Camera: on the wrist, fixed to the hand. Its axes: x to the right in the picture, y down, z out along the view.
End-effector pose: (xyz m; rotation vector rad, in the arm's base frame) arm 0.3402 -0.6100 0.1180 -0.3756 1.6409 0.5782
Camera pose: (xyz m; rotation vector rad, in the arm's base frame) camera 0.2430 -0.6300 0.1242 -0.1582 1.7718 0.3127
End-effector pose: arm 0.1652 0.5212 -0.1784 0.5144 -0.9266 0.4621
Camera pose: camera 0.2042 0.6072 -0.2097 0.7698 -0.7915 0.6378
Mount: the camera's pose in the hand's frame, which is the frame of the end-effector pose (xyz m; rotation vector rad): 0.0072 0.0383 -0.0915 0.3119 0.0730 0.0127
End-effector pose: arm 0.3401 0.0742 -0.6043 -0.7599 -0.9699 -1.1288
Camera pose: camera 0.3998 0.0009 -0.6353 -0.4691 -1.0473 -0.9583
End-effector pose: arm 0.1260 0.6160 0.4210 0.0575 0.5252 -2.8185
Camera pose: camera 0.1285 0.6126 0.3216 0.2246 0.0951 -2.8679
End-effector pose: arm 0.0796 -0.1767 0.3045 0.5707 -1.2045 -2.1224
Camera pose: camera 0.1441 -0.2514 0.2926 0.7669 -1.5041 -1.8971
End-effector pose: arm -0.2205 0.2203 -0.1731 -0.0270 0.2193 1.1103
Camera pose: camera -0.2664 0.2318 -0.2606 0.2123 0.4564 1.0785
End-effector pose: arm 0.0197 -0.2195 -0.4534 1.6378 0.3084 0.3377
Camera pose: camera -0.0099 -0.1365 -0.4072 1.9368 0.4223 0.3734
